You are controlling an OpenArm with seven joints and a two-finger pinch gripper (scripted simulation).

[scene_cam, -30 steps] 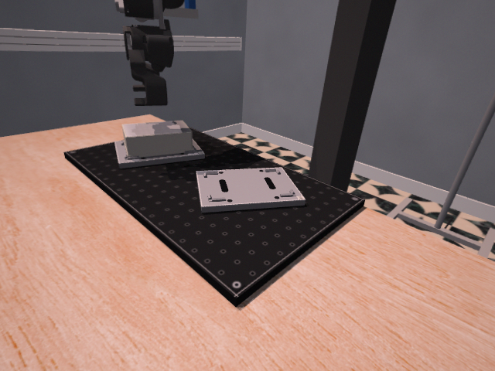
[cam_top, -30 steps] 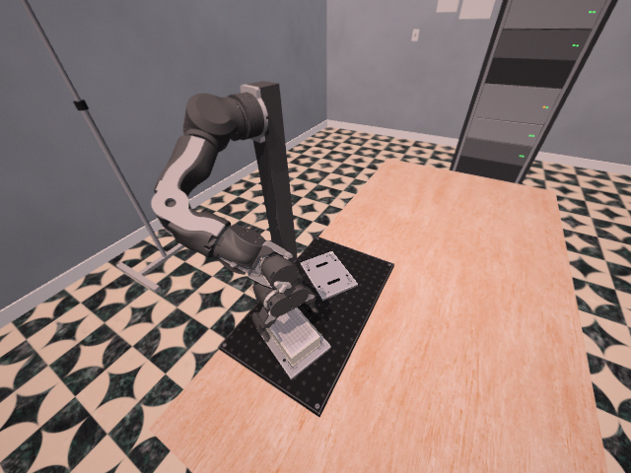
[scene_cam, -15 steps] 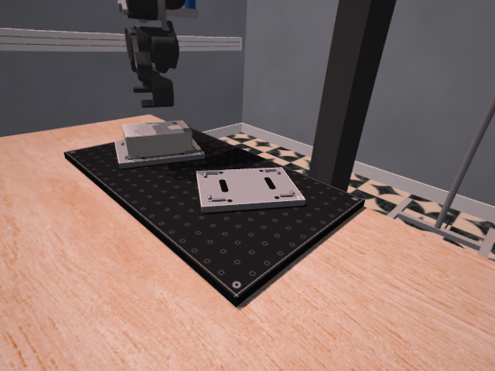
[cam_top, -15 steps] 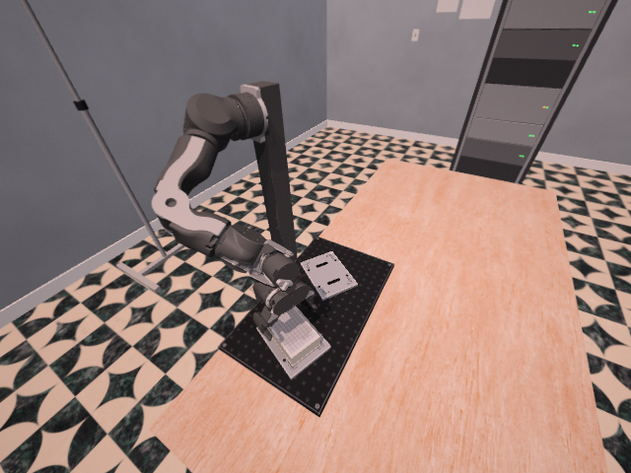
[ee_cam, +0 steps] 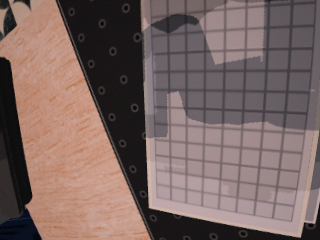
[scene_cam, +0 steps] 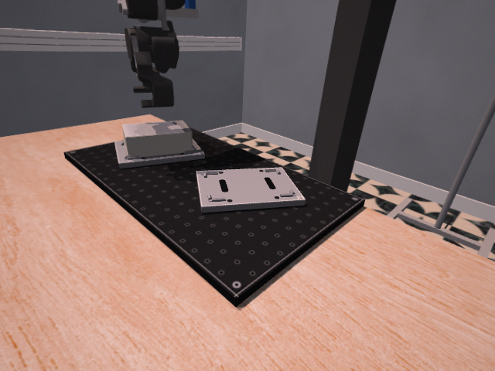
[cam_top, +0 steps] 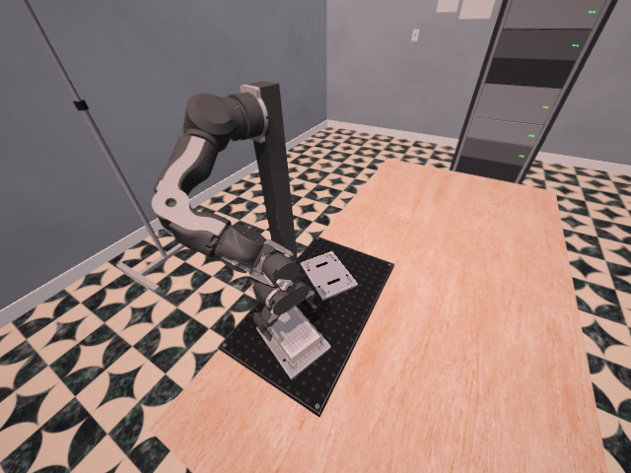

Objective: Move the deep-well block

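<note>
The white deep-well block lies 8 cm below my hand. From my hand the other things lie so: plate nest N2: 23 cm to the left, 10 cm below, 7 cm behind; A1 mark: 10 cm below, 7 cm to the left, 7 cm behind; plate nest N1: 10 cm below.
</note>
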